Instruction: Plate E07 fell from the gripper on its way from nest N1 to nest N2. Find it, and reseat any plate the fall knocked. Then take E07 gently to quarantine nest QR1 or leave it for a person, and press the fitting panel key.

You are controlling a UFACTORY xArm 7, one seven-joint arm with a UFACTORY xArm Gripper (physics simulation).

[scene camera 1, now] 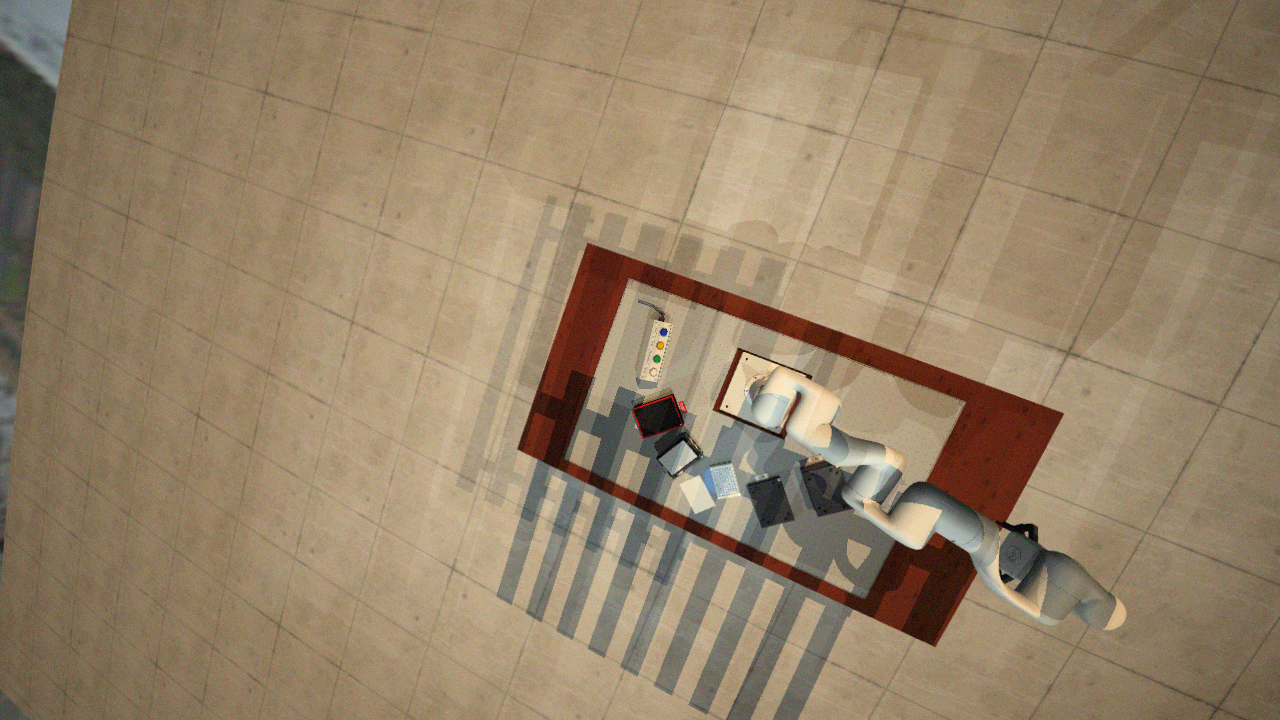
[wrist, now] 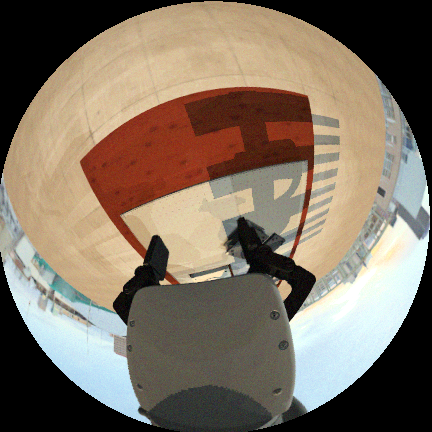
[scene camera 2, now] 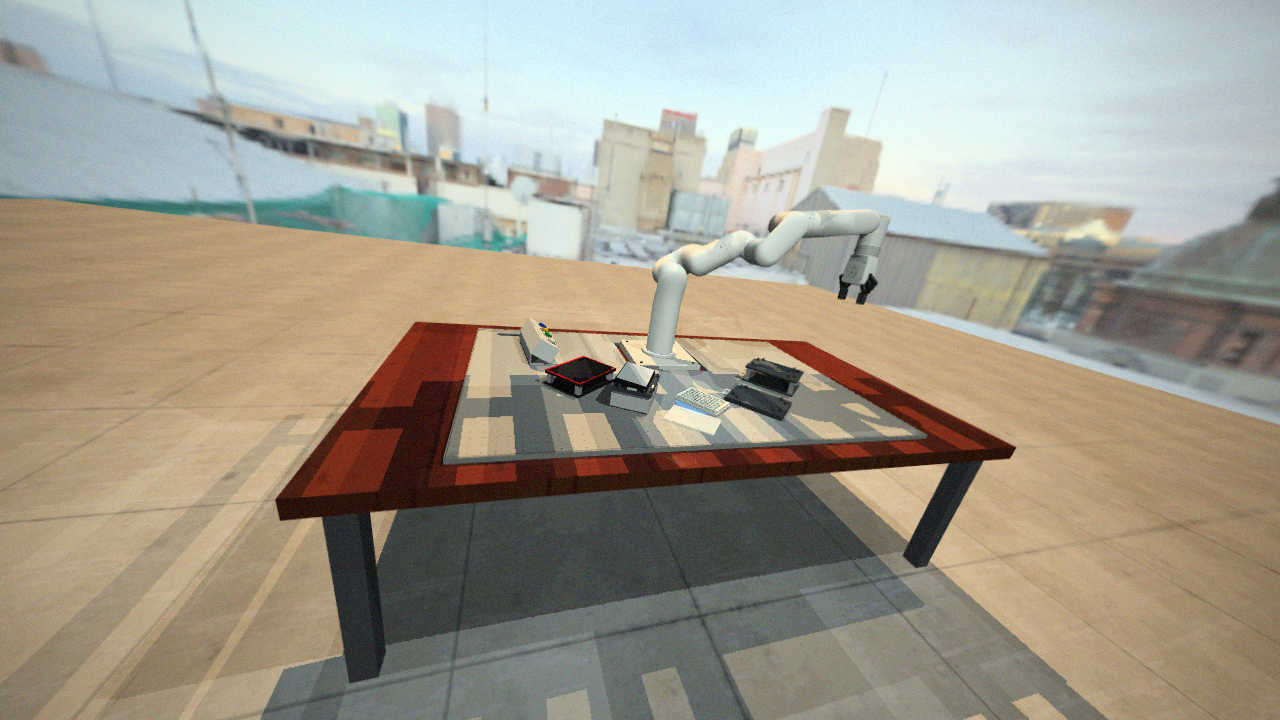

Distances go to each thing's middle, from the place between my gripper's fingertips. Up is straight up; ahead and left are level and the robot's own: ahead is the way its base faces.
The white card (scene camera 2: 701, 423) is 650 mm to the right of my hand, 470 mm ahead of it and 270 mm below it.
